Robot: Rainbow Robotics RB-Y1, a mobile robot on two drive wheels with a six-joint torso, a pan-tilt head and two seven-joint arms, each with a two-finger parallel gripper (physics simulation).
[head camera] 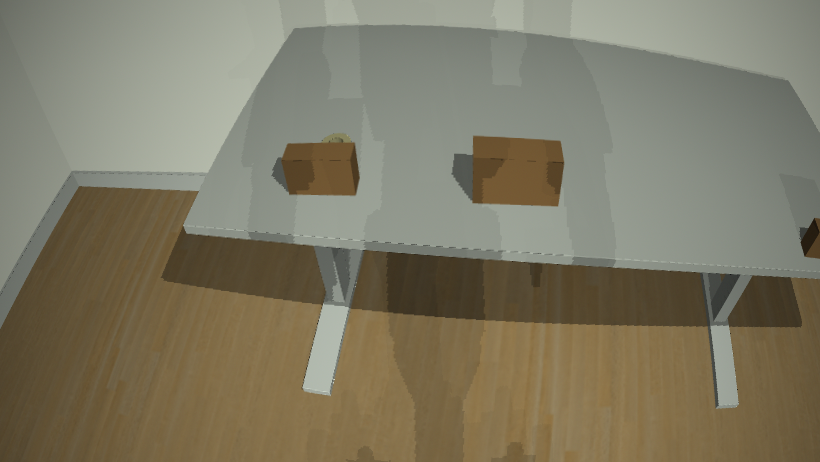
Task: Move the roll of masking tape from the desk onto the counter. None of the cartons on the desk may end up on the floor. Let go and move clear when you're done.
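Observation:
The roll of masking tape [336, 137] is pale yellow and lies on the desk [424, 114] right behind the left carton [321, 176]; the carton hides most of it, and its far rim and part of its hole show. A larger brown carton [515, 181] stands upright near the middle of the desk. Part of a third carton [813, 243] shows at the right edge of the view, near the desk's front edge. The counter does not show. Neither of my grippers is in view.
The desk's front edge runs across the view. Two desk legs with long pale feet [325, 350] [724, 367] stand on the wooden floor [229, 367]. A wall [143, 86] rises behind and to the left of the desk. Shadows fall over desk and floor.

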